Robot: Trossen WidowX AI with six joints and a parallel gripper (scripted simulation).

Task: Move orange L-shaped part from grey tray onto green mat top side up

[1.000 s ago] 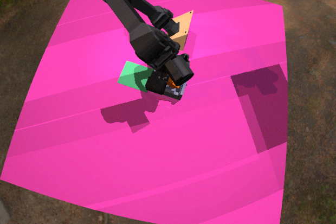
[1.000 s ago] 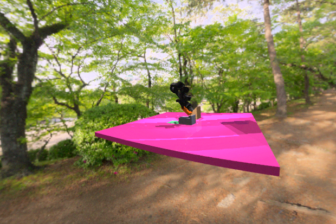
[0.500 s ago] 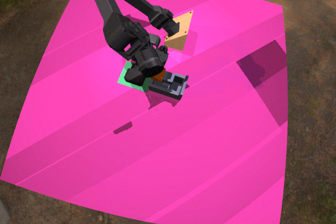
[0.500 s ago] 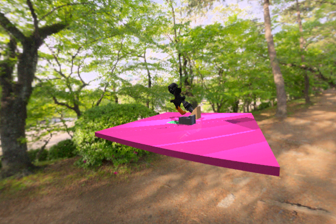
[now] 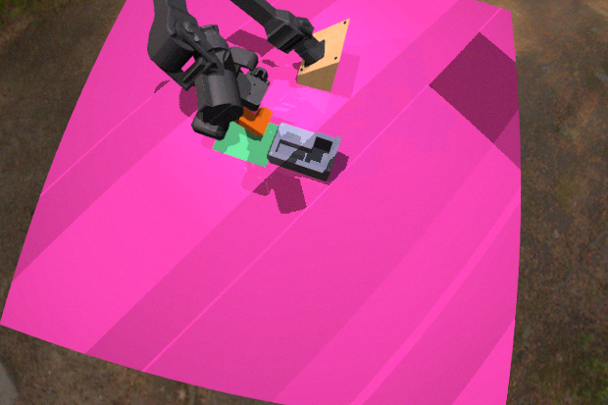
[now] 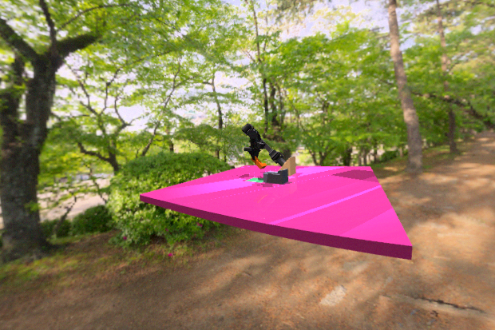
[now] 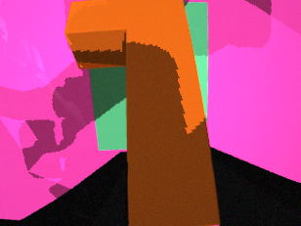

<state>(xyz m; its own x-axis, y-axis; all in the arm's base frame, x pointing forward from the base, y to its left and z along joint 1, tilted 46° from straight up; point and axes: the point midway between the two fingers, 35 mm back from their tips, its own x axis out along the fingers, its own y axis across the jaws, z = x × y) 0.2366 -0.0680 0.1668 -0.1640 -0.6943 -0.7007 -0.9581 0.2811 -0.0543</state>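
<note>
My gripper tip is 170 mm above the green mat and 10 mm to the right of it. The rest, counted from my gripper tip: orange L-shaped part: 40 mm to the left, 30 mm below, 10 mm behind.
</note>
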